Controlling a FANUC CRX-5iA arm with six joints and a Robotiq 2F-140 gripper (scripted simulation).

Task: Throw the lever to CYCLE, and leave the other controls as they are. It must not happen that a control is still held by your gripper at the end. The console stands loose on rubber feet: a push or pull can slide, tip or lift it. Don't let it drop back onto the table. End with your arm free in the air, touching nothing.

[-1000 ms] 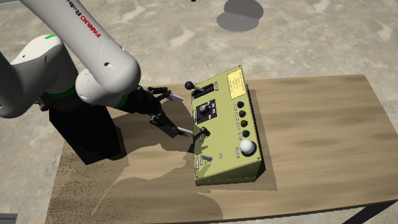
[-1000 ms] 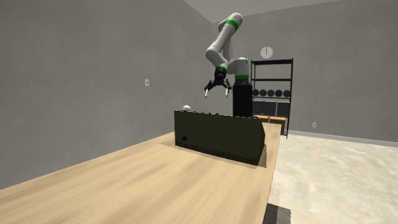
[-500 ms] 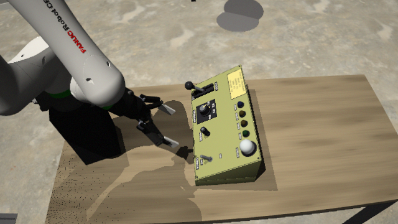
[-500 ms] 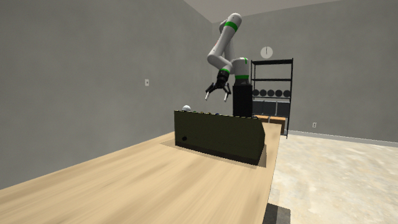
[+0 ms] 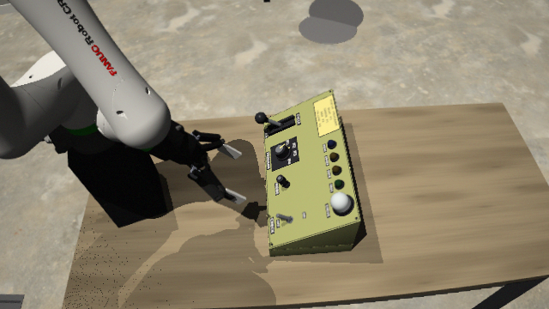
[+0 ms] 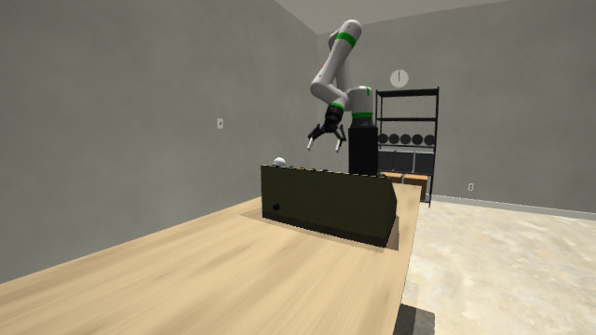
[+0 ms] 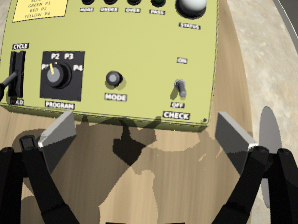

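My hand is 13 cm short of the lever, 29 cm to the right of it and 12 cm above it. The rest, counted from my hand: olive console 17 cm ahead, 10 cm to the left, 15 cm below; then toggle switch 11 cm ahead, 7 cm to the right, 14 cm below; then rotary selector 16 cm ahead, 17 cm to the left, 13 cm below.
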